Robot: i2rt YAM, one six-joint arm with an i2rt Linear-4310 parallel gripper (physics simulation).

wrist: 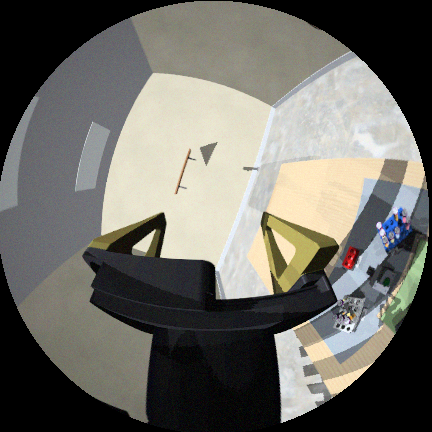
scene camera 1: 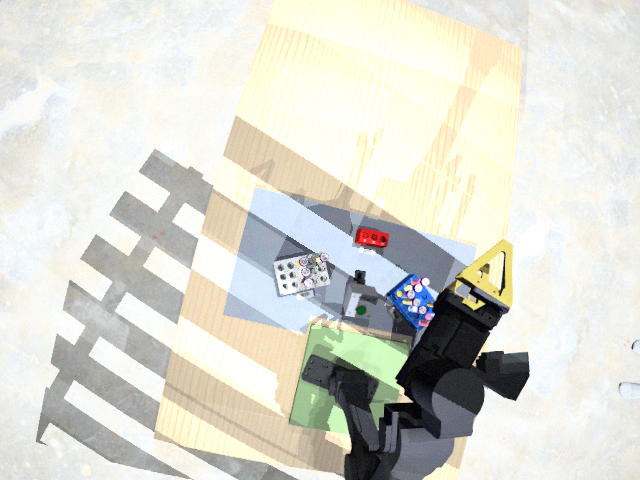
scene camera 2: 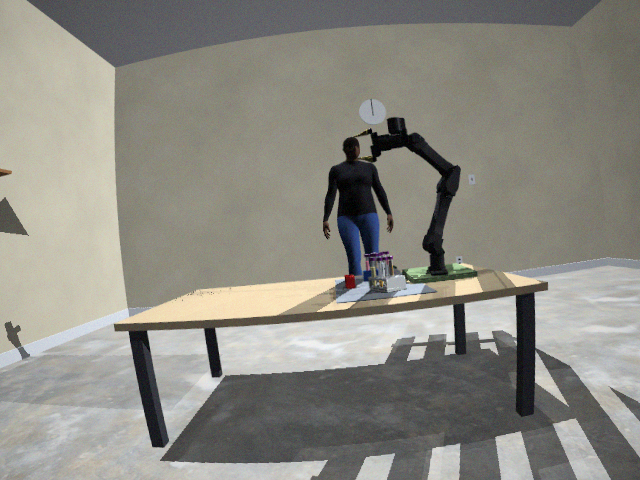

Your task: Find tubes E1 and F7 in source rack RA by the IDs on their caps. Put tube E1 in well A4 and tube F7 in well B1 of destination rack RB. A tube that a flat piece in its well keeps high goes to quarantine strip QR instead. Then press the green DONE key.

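Seen in the pictures: gripper, fingertip midpoint: (wrist: 213,216) (scene camera 1: 496,253) (scene camera 2: 355,147); arm's base, origin of the base link: (scene camera 1: 340,379) (scene camera 2: 437,271).
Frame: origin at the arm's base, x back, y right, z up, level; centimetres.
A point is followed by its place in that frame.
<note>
My gripper (scene camera 1: 504,248) @(x -30.0, y -4.0, z 56.9 cm) (scene camera 2: 357,147) @(x -30.0, y -4.0, z 56.9 cm) (wrist: 213,216) @(x -30.0, y -4.0, z 56.9 cm) is open and empty, high above the table. A blue rack (scene camera 1: 401,289) @(x -27.5, y 4.6, z 4.9 cm) (wrist: 387,244) @(x -26.2, y 5.2, z 4.9 cm) holds several tubes; the arm partly hides it in scene camera 1. A pale grey rack (scene camera 1: 287,280) @(x -18.5, y -23.4, z 2.5 cm) (wrist: 357,315) @(x -18.4, y -17.9, z 2.5 cm) holds several tubes towards one side, and its other wells look empty. Cap IDs and rack labels are too small to read, so I cannot tell RA from RB. A red three-hole strip (scene camera 1: 364,240) @(x -36.1, y -9.2, z 2.6 cm) (scene camera 2: 349,281) @(x -37.6, y -10.9, z 0.5 cm) (wrist: 350,258) @(x -36.9, y -7.1, z 2.6 cm) holds no tube. The green key (scene camera 1: 361,310) @(x -18.9, y -3.4, z 4.6 cm) (wrist: 387,282) @(x -18.4, y -3.1, z 4.3 cm) is on a grey box between the racks.
The racks, strip and key box stand on a blue-grey mat (scene camera 1: 242,289) @(x -11.7, y -32.9, z -2.5 cm) on the wooden table (scene camera 1: 330,67) @(x -81.9, y -37.6, z -2.8 cm). The arm's base is on a green plate (scene camera 1: 303,410) @(x 11.3, y -5.7, z -0.4 cm) (scene camera 2: 413,279) @(x -11.2, y -10.5, z -1.0 cm). A person (scene camera 2: 356,188) stands behind the table in scene camera 2. Striped shadows cross the table.
</note>
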